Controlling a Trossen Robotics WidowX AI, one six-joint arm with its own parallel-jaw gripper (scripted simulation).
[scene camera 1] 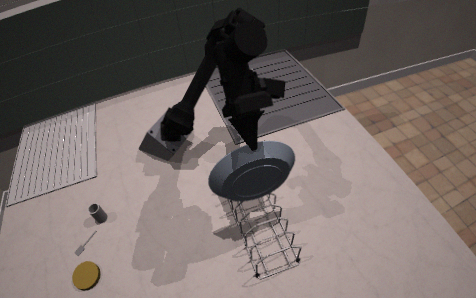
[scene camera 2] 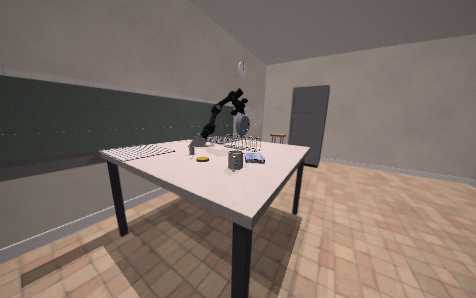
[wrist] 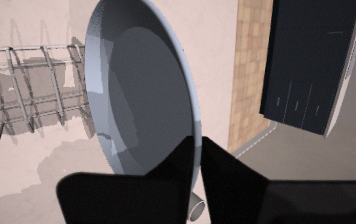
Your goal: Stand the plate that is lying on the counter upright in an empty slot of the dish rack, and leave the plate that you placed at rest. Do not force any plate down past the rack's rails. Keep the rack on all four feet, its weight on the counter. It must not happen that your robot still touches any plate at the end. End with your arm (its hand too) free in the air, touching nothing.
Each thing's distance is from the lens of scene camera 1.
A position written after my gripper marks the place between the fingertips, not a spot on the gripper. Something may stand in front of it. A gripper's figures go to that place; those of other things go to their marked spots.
my gripper (scene camera 1: 254,149): 55 cm
plate (scene camera 1: 242,174): 56 cm
white striped mat (scene camera 1: 59,151): 121 cm
The marked spots on the white striped mat and the plate are 83 cm apart.
